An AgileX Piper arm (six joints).
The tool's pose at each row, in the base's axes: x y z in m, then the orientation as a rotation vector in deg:
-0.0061, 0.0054, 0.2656, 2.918, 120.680, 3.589
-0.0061, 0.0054, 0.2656, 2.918, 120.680, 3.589
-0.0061, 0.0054, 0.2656, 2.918, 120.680, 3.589
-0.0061, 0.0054, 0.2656, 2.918, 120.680, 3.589
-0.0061, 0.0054, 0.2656, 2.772, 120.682, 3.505
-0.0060, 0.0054, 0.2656, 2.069, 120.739, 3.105
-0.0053, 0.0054, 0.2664, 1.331, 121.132, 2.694
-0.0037, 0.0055, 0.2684, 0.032, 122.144, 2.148
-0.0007, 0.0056, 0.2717, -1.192, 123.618, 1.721
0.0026, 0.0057, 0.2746, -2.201, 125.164, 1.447
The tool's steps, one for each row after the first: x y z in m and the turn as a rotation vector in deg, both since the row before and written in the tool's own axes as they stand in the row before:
0.0000, 0.0000, 0.0000, 0.000, 0.000, 0.000
0.0000, 0.0000, 0.0000, 0.000, 0.000, 0.000
0.0000, 0.0000, 0.0000, 0.000, 0.000, 0.000
0.0000, 0.0000, 0.0000, 0.001, 0.000, -0.139
-0.0001, 0.0000, 0.0001, 0.002, 0.050, -0.667
-0.0010, 0.0000, 0.0002, 0.005, 0.389, -0.695
-0.0025, 0.0002, 0.0003, -0.111, 1.017, -1.144
-0.0044, 0.0001, 0.0008, -0.159, 1.488, -1.028
-0.0042, 0.0001, 0.0011, -0.185, 1.564, -0.804

